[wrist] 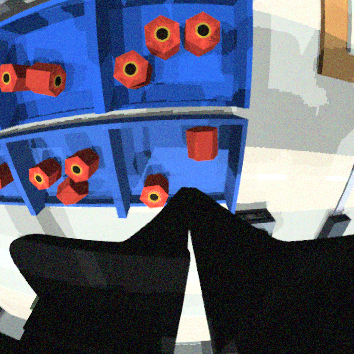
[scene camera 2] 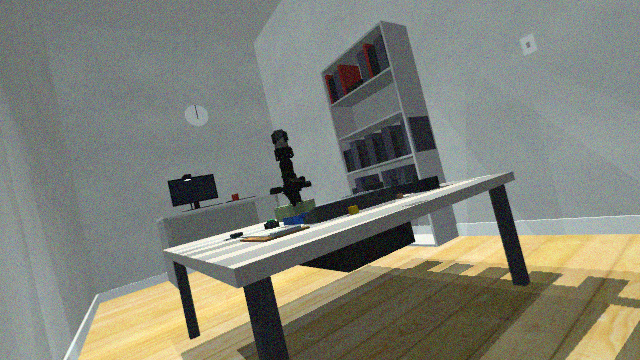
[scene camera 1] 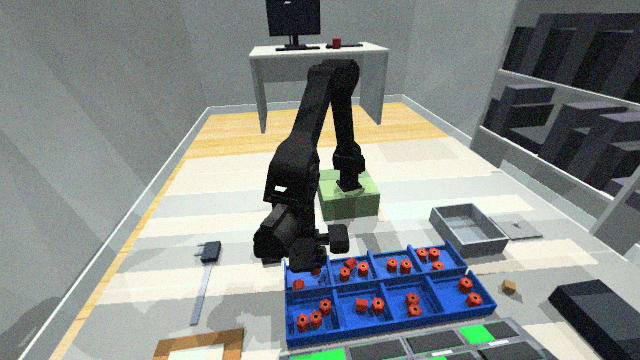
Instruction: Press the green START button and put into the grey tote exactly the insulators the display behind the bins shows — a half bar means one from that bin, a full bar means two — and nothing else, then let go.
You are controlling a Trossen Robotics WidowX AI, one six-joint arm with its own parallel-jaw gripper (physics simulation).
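Places are measured from the arm's base along level axes (x right, y back, z down), in centimetres.
Where they show: gripper, between the fingertips: [wrist: 187, 194] [scene camera 2: 294, 206]; arm's base, origin of its link: [scene camera 2: 296, 202] [scene camera 1: 348, 184].
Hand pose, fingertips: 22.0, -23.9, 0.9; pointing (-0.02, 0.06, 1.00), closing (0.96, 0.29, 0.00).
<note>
Each offset is from my fingertips to the top centre of the thing, as dx, dy, dz. "pt": to the spot under its first point.
My gripper [wrist: 187, 194] is shut and empty. In the wrist view its tips overlap the rear edge of the blue bins' back-left compartment; in scene camera 1 the arm's wrist hides them. The START button's dark housing @(pt +7.1, +9.1, +6.0) [wrist: 257, 216] is partly covered by a finger in the wrist view; the button @(+5.9, +12.2, +3.4) [scene camera 2: 271, 223] shows its green cap in scene camera 2. The blue bins [scene camera 1: 390, 332] [wrist: 249, 60] hold red insulators, two in the back-left compartment: one insulator @(+1.9, -1.0, +4.5) [wrist: 201, 143] lies on its side, another insulator @(-3.3, +2.5, +4.4) [wrist: 154, 196] is nearer the fingers. The grey tote @(-46.8, -0.6, +2.0) [scene camera 1: 482, 246] looks empty. The display @(pt -11.4, -20.7, +2.8) [scene camera 1: 400, 346] shows partly, with green bars.
A grey lid @(-63.4, -3.4, +6.7) [scene camera 1: 525, 230] lies beside the tote. A tan cube @(-43.1, -17.6, +5.4) [scene camera 1: 509, 287] and a black box @(-51.8, -33.2, +1.8) [scene camera 1: 600, 310] are at the right. A caliper @(+24.1, +11.1, +5.5) [scene camera 1: 201, 295] and a wooden frame @(pt +16.8, -7.7, +6.8) [scene camera 1: 235, 342] [wrist: 335, 65] lie at the left. The arm stands on a green block [scene camera 1: 350, 207].
</note>
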